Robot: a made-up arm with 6 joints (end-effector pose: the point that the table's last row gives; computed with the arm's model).
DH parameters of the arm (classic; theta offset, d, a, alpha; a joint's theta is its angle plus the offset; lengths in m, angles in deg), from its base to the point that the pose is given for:
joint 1: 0 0.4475 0.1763 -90
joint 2: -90 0 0.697 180
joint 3: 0 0 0.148 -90
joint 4: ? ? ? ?
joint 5: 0 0 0 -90
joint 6: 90 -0.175 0 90
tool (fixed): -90 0 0 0
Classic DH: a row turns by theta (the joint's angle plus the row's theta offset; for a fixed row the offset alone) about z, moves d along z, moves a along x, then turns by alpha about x.
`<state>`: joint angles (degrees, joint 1 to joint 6).
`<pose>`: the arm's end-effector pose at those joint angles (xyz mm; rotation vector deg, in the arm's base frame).
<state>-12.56 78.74 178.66 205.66 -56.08 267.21</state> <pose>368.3 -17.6 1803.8 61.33 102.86 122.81</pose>
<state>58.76 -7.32 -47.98 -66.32 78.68 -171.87</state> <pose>734.6 908.1 505.8 -143.22 4.58 -15.18</pose>
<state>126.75 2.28 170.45 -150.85 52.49 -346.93</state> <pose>694.6 -817.1 1383.5 -66.81 -40.53 -41.54</pose>
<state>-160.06 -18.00 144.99 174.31 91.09 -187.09</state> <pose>1102.0 381.3 1482.4 -90.66 -19.19 -124.51</pose>
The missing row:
joint 4: 0 -1.1898 0 90
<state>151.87 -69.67 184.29 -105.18 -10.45 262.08</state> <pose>605.8 -358.6 -662.4 31.23 69.83 -47.80</pose>
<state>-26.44 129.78 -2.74 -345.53 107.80 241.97</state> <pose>172.5 -39.3 -1045.0 128.30 -0.02 -32.45</pose>
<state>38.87 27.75 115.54 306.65 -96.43 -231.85</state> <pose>303.1 423.5 2235.4 -98.62 -96.11 56.68</pose>
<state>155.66 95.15 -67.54 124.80 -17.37 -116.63</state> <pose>356.6 -114.2 -188.5 174.57 -12.09 -41.38</pose>
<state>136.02 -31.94 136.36 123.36 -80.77 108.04</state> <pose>1132.3 -892.2 1048.0 -43.10 19.47 36.23</pose>
